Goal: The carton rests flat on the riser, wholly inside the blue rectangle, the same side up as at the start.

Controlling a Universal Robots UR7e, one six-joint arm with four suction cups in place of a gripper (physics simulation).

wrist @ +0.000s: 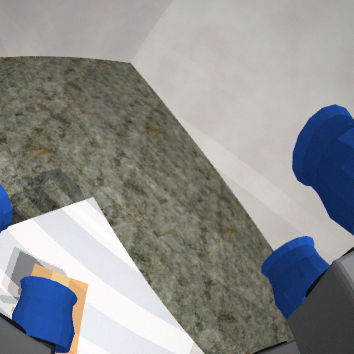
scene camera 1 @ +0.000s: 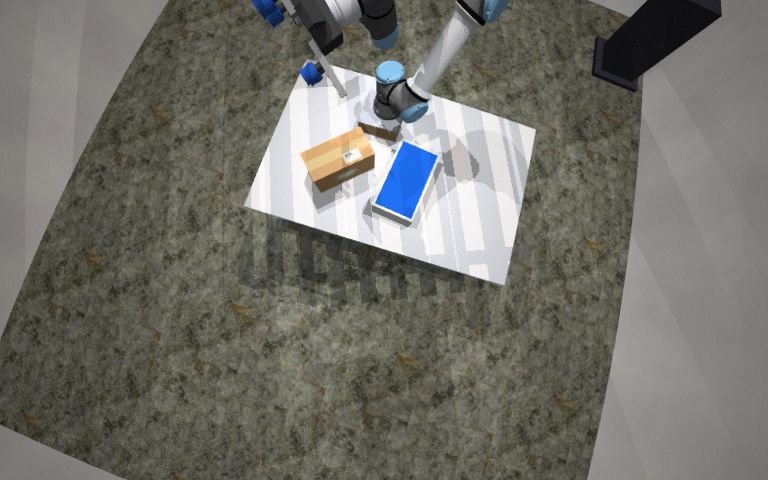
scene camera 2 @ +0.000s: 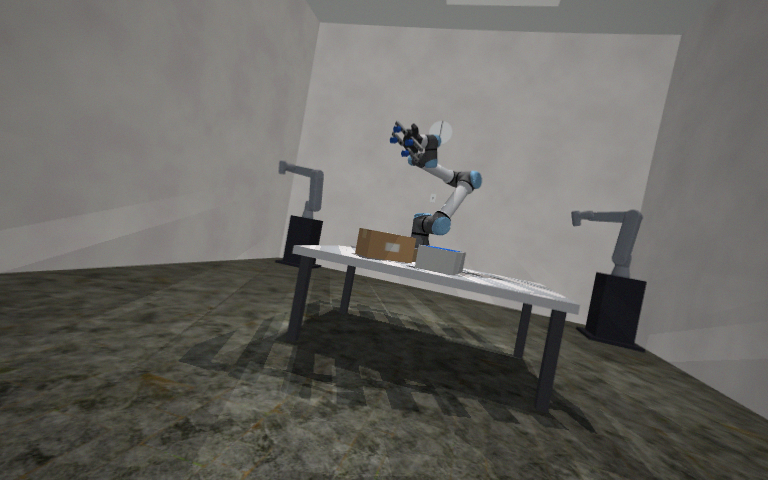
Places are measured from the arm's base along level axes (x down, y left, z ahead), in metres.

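Where they show: hand at its tool point: (wrist: 158,245) (scene camera 1: 286,48) (scene camera 2: 398,141); arm's base at its link origin: (scene camera 1: 388,107).
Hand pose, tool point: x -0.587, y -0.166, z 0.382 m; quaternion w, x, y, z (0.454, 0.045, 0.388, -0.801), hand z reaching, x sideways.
Note:
Things, the pixels of their top centre, and the offset from my tool point. Level surfaces: height alone.
- brown carton at its top centre: (wrist: 49,328) (scene camera 1: 337,153) (scene camera 2: 388,233) dx +0.525, dy +0.028, dz -0.035 m
- pale grey riser at its top centre: (scene camera 1: 407,178) (scene camera 2: 444,248) dx +0.555, dy +0.362, dz -0.031 m
- blue rectangle at its top centre: (scene camera 1: 407,178) (scene camera 2: 444,248) dx +0.555, dy +0.362, dz -0.031 m
- white table at its surface level: dx +0.675 m
The brown carton (scene camera 1: 338,152) (scene camera 2: 385,245) (wrist: 79,295) lies flat on the table, label and tape strip upward in scene camera 1. The pale grey riser (scene camera 1: 390,216) (scene camera 2: 438,260) stands beside it, apart, with the blue rectangle (scene camera 1: 406,181) (scene camera 2: 444,248) on its top and no carton on it. My gripper (scene camera 1: 289,42) (scene camera 2: 401,141) is open, with its suction off and nothing on its cups. It hangs high above the table's far left side, tilted so the cups face sideways. In the wrist view, a blue cup hides much of the carton.
The white table (scene camera 1: 481,226) (scene camera 2: 509,291) (wrist: 125,300) carries the arm's base (scene camera 1: 388,104), close behind the carton and riser. Dark pedestals (scene camera 2: 303,237) (scene camera 2: 615,308) with grey arms stand on the floor to either side.

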